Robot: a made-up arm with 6 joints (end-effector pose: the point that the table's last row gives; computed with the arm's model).
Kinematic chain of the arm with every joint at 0, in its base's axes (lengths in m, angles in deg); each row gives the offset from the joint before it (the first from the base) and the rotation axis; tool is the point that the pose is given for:
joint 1: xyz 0 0 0.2 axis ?
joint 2: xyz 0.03 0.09 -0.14 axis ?
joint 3: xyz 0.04 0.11 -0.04 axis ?
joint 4: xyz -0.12 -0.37 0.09 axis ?
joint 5: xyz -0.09 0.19 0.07 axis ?
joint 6: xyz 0 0.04 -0.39 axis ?
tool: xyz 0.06 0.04 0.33
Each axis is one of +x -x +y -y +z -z.
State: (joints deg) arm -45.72 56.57 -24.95 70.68 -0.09 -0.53
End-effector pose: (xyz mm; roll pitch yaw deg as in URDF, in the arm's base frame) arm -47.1 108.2 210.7 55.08 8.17 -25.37
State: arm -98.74 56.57 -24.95 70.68 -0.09 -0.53
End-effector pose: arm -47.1 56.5 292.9 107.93 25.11 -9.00
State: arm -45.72 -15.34 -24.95 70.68 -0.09 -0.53
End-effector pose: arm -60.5 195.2 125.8 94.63 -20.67 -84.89
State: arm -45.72 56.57 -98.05 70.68 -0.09 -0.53
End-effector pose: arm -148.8 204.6 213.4 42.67 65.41 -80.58
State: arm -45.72 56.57 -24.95 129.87 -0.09 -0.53
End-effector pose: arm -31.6 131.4 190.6 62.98 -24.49 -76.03
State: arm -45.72 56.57 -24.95 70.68 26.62 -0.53
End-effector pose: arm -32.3 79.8 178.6 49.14 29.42 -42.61
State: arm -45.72 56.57 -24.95 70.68 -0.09 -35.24
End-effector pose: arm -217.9 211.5 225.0 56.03 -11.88 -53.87
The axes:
joint 1: -x
joint 2: +y
joint 3: -x
joint 4: -y
joint 5: -z
joint 6: +y

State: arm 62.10 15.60 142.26 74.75 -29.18 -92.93
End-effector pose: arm 220.5 310.1 162.6 54.14 4.87 170.23
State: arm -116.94 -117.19 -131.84 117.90 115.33 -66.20
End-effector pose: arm 189.2 64.6 228.1 -134.05 -66.90 54.16
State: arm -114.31 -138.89 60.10 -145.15 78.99 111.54
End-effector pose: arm -51.3 605.8 900.3 -67.29 -72.56 -3.10
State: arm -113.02 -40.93 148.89 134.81 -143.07 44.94
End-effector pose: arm 187.9 -164.0 379.3 174.35 25.50 -13.42
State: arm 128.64 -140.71 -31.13 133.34 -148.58 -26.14
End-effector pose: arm 160.5 8.7 293.9 -28.09 78.48 -39.67
